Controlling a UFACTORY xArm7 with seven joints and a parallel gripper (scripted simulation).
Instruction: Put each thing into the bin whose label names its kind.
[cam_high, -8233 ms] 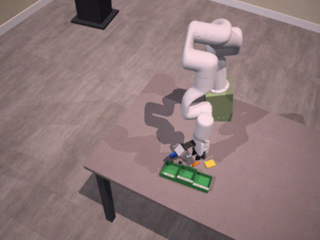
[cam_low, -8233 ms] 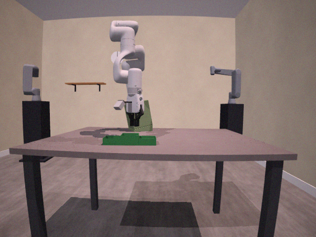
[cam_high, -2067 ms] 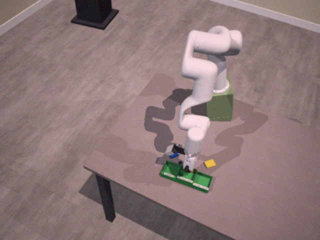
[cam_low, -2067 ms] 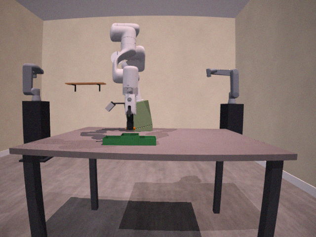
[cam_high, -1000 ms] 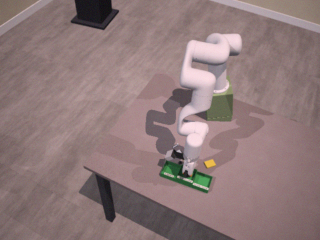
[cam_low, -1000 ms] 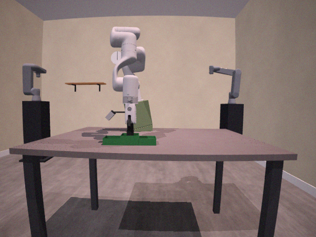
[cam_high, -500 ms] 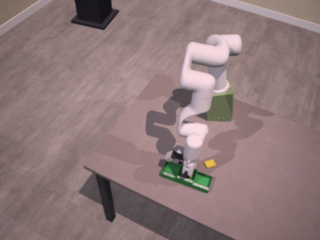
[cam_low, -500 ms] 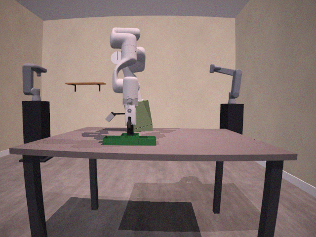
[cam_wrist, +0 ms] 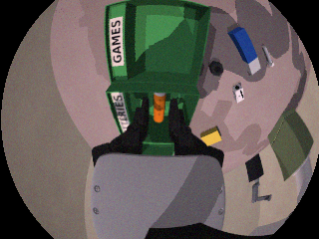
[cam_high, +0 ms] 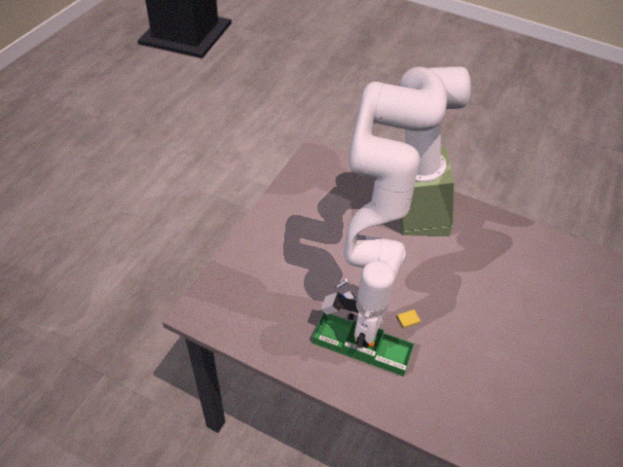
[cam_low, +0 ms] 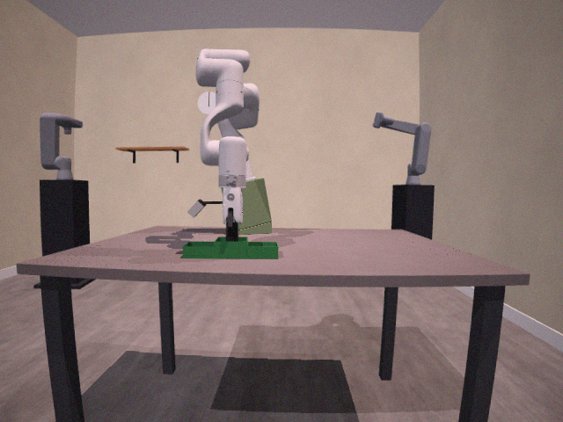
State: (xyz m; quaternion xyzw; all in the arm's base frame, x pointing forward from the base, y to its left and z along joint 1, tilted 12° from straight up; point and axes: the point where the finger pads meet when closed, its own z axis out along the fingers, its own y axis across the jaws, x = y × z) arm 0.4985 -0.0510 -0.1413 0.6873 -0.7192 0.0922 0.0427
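Now: the orange thing 20 mm below my hand. The rest, counted from my hand: black round piece (70 mm behind, 50 mm to the right, 30 mm below); then blue-and-white block (110 mm behind, 90 mm to the right, 30 mm below); then grey thing (120 mm behind, 30 mm to the right, 30 mm below).
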